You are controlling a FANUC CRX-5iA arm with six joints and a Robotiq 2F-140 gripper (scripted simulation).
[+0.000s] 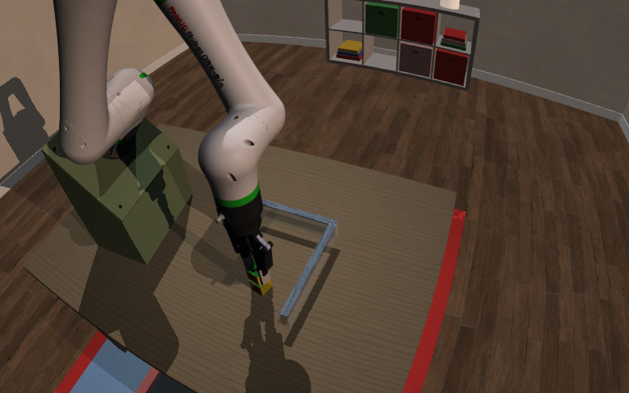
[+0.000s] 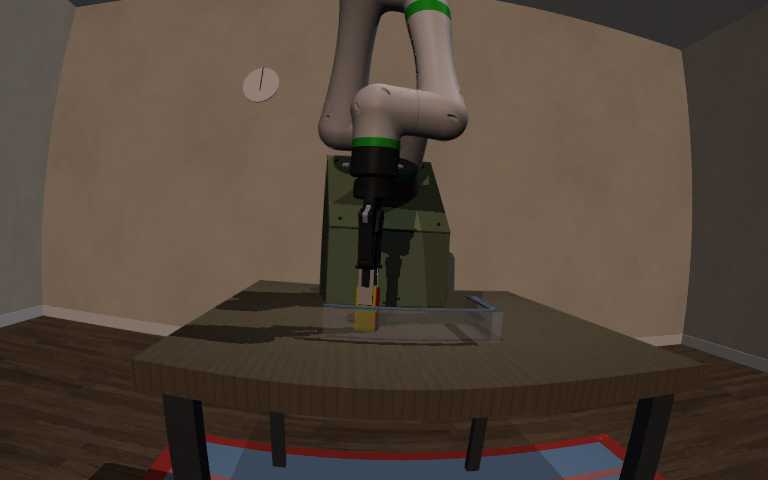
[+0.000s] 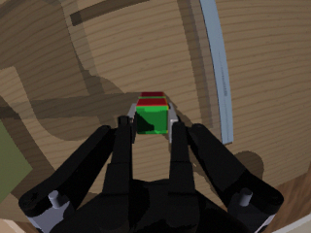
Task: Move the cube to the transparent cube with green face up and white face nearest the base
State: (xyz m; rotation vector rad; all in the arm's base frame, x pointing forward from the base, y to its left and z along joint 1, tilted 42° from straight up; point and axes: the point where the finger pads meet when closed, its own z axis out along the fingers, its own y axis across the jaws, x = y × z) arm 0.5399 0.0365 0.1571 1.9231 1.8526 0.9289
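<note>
Now: the transparent target cube 70 mm below my hand. The rest, counted from my hand: see-through wall: 110 mm to the left, 80 mm ahead, 40 mm below.
</note>
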